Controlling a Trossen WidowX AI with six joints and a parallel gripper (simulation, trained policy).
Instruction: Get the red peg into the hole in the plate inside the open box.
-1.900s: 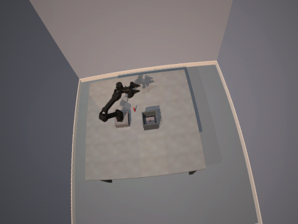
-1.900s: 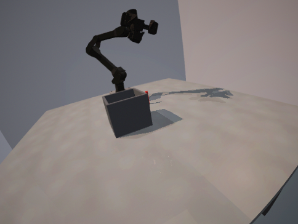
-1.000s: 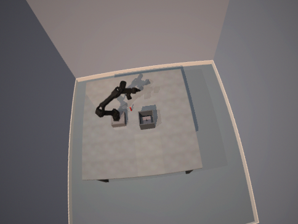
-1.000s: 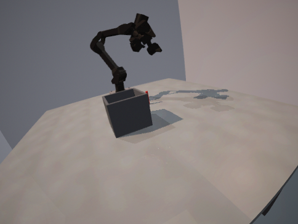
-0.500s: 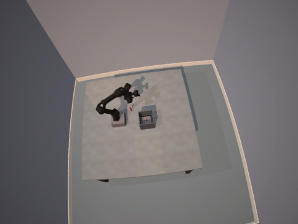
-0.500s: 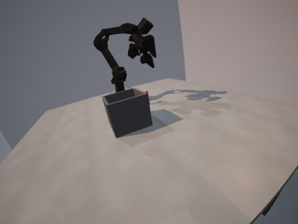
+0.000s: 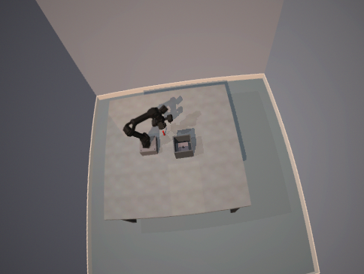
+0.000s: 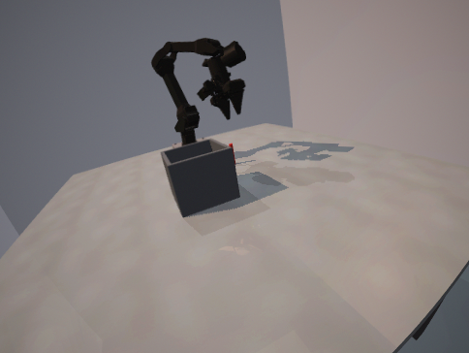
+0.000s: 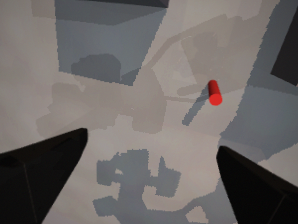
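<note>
My gripper tip is 140 mm above the red peg, 40 mm past it and 20 mm to the left of it. The rest, counted from my gripper tip: holed plate: 160 mm to the right, 150 mm ahead, 140 mm below.
</note>
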